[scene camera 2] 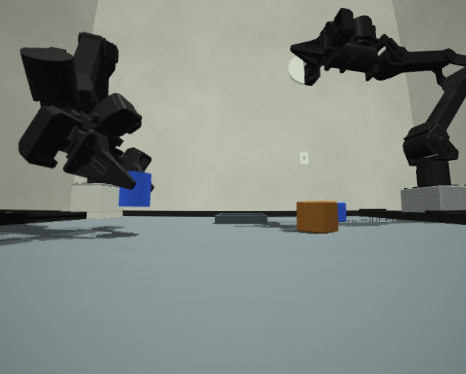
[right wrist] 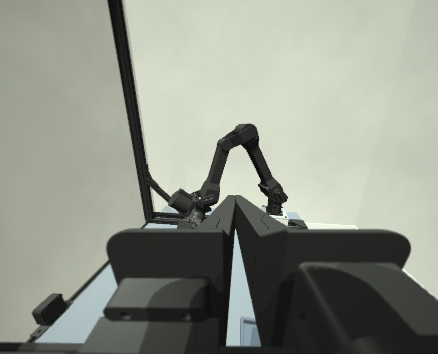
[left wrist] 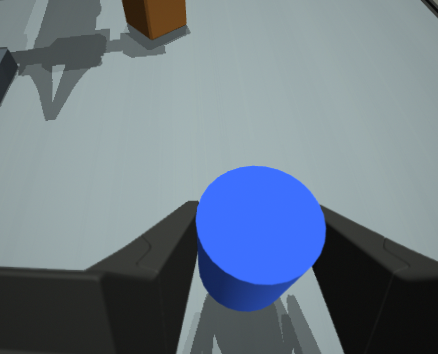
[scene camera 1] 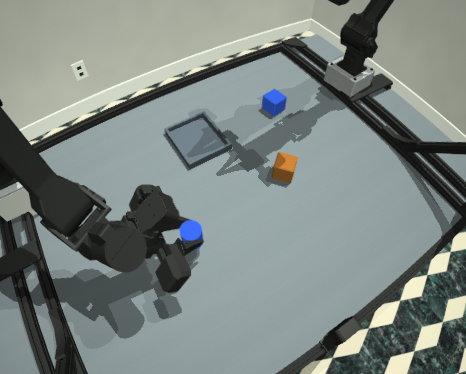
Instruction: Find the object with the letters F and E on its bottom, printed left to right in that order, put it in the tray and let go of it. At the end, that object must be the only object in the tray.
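Where they show: left gripper, fingertip midpoint: (scene camera 2: pixel 143 188) (left wrist: pixel 250 212) (scene camera 1: pixel 197 232); right gripper, fingertip midpoint: (scene camera 2: pixel 290 48) (right wrist: pixel 234 201); left arm's base, link origin: (scene camera 2: pixel 99 185) (right wrist: pixel 273 211) (scene camera 1: pixel 5 176); right arm's base, link origin: (scene camera 2: pixel 434 187) (scene camera 1: pixel 351 66).
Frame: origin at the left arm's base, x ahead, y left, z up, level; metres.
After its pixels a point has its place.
My left gripper (scene camera 1: pixel 191 236) {x 0.321, y -0.292, z -0.038 m} (scene camera 2: pixel 141 186) {x 0.321, y -0.292, z -0.038 m} (left wrist: pixel 250 212) {x 0.321, y -0.292, z -0.038 m} is shut on a blue cylinder (scene camera 1: pixel 191 231) {x 0.310, y -0.294, z -0.018 m} (scene camera 2: pixel 140 192) {x 0.324, y -0.303, z -0.044 m} (left wrist: pixel 260 227) {x 0.307, y -0.291, z -0.018 m} and holds it above the table, plain top up; its bottom is hidden. My right gripper (scene camera 2: pixel 294 49) {x 0.557, y -0.116, z 0.303 m} (right wrist: pixel 234 201) {x 0.557, y -0.116, z 0.303 m} is shut and empty, high up. The tray (scene camera 1: pixel 210 156) {x 0.436, y -0.110, z -0.089 m} (scene camera 2: pixel 241 219) {x 0.439, y -0.109, z -0.090 m} (left wrist: pixel 5 75) {x 0.472, y -0.108, z -0.092 m} is empty. An orange cube (scene camera 1: pixel 284 168) {x 0.547, y -0.238, z -0.055 m} (scene camera 2: pixel 317 217) {x 0.554, y -0.249, z -0.077 m} (left wrist: pixel 156 17) {x 0.535, y -0.229, z -0.079 m} stands on the table to the tray's right in scene camera 1. A blue cube (scene camera 1: pixel 274 103) {x 0.642, y -0.058, z -0.056 m} (scene camera 2: pixel 342 212) {x 0.673, y -0.056, z -0.078 m} stands farther back. No letters show on the visible faces.
Black frame rails (scene camera 1: pixel 165 92) {x 0.431, y 0.161, z -0.094 m} edge the table. The left arm's pale base (scene camera 1: pixel 17 202) {x 0.003, y -0.050, z -0.037 m} stands at the left, and the right arm's grey base (scene camera 1: pixel 349 77) {x 0.862, y -0.088, z -0.023 m} at the back right. A pale disc (scene camera 2: pixel 296 70) shows behind the right gripper. The arms cast shadows over the table.
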